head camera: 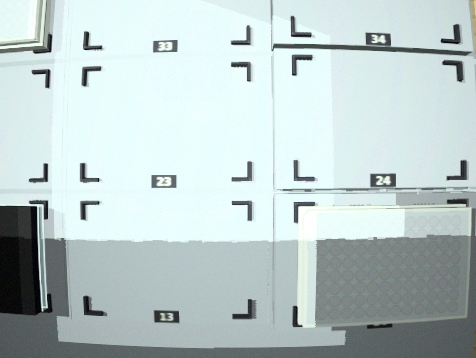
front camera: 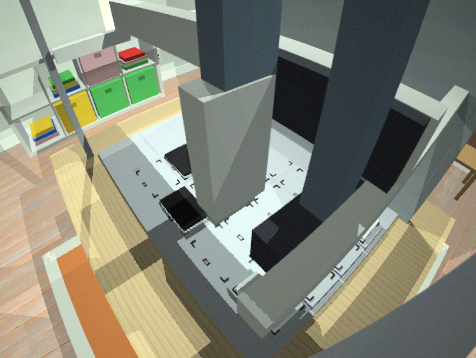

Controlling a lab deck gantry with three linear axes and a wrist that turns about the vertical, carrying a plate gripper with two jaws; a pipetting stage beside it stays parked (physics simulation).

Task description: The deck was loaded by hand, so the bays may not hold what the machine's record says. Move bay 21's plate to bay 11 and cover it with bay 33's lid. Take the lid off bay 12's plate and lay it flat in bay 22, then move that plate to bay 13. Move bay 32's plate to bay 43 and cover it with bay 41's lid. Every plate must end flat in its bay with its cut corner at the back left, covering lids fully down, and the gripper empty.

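Where they show: robot's base, origin of its link: [front camera: 136, 172].
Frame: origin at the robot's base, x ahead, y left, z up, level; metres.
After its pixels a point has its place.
Observation:
Bay 12's plate under a dark lid [front camera: 184, 209] {y 0.039, x 0.238, z 0.017 m} [head camera: 19, 260] {y 0.044, x 0.280, z 0.017 m} sits in its bay, with a clear rim showing at its right side in the head view. Bay 21's dark-topped plate [front camera: 179, 159] {y 0.134, x 0.058, z 0.017 m} is partly hidden by the parked stage. A corner of bay 32's pale plate [head camera: 20, 20] {y 0.233, x 0.276, z 0.014 m} shows at the top left of the head view. Bay 13 [head camera: 165, 270] {y 0.035, x 0.392, z 0.000 m} is bare, and the visible front part of bay 33 [head camera: 165, 20] {y 0.233, x 0.392, z 0.000 m} holds no lid. Bays 41 and 43 cannot be made out. The gripper's dark body [front camera: 282, 237] {y -0.003, x 0.577, z 0.353 m} is at the right of the front view; its jaws are hidden.
A pale plate with round wells [head camera: 385, 275] {y 0.038, x 0.552, z 0.029 m} stands in the bay right of bay 13. The grey pipetting stage [front camera: 232, 155] blocks the middle of the front view. A grey gantry beam [front camera: 320, 255] {y -0.018, x 0.624, z 0.400 m} crosses the right side and covers part of the deck.

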